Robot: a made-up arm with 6 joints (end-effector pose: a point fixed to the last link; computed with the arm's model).
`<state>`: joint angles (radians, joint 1 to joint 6).
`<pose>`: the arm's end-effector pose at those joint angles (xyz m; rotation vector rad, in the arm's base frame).
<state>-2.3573 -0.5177 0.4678 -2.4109 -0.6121 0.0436</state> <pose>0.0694 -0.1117 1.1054 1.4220 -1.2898 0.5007</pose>
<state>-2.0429 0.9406 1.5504 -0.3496 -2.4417 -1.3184</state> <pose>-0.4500 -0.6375 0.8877 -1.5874 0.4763 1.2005</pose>
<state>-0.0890 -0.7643 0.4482 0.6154 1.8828 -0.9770</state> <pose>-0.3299 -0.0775 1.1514 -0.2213 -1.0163 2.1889</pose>
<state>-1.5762 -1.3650 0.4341 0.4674 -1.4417 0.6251</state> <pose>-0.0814 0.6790 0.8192 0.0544 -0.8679 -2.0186</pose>
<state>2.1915 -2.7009 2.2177 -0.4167 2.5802 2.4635</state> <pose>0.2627 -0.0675 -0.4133 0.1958 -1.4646 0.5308</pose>
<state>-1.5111 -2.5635 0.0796 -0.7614 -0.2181 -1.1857</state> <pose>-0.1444 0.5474 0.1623 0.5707 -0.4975 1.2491</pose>
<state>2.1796 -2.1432 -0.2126 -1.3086 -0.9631 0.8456</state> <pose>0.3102 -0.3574 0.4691 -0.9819 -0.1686 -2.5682</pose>
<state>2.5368 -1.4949 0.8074 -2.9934 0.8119 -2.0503</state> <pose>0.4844 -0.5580 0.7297 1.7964 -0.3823 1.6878</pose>
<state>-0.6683 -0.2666 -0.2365 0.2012 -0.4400 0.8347</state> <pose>0.1098 -0.2554 1.0076 0.1858 0.3155 -0.9176</pose>
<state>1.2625 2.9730 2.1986 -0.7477 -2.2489 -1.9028</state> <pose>0.2159 0.2200 -0.4387 -0.4381 0.6955 -2.4718</pose>
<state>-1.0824 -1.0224 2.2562 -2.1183 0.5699 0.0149</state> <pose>-0.2793 0.6990 0.7675 0.3013 0.0490 2.3877</pose>
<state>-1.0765 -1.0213 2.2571 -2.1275 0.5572 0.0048</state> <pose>-0.2824 0.6972 0.7677 0.3040 0.0735 2.3804</pose>
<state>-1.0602 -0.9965 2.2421 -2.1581 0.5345 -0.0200</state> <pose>-0.2855 0.6843 0.7907 0.3612 0.1086 2.3699</pose>
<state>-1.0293 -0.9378 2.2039 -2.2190 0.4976 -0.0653</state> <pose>-0.2863 0.6536 0.8448 0.4974 0.1646 2.3573</pose>
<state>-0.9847 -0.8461 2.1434 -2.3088 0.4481 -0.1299</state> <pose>-0.2786 0.6012 0.9249 0.7111 0.2535 2.3476</pose>
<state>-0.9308 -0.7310 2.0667 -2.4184 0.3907 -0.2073</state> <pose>-0.2558 0.5290 1.0156 0.9785 0.3828 2.3450</pose>
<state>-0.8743 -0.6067 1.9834 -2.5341 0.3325 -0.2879</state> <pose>-0.2153 0.4460 1.0996 1.2623 0.5457 2.3507</pose>
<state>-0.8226 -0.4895 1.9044 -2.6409 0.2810 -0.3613</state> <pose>-0.1631 0.3662 1.1642 1.5221 0.7189 2.3622</pose>
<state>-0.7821 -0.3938 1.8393 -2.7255 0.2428 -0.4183</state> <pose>-0.1109 0.3018 1.2059 1.7283 0.8677 2.3758</pose>
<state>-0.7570 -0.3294 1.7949 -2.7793 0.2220 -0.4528</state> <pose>-0.0710 0.2594 1.2283 -1.8217 -0.9379 -2.3314</pose>
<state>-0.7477 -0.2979 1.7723 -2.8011 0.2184 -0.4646</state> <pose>-0.0495 0.2387 1.2378 -1.8247 -0.9287 -2.2570</pose>
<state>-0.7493 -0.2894 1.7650 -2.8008 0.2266 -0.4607</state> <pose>-0.0423 0.2324 1.2405 -1.8351 -0.8988 -2.2436</pose>
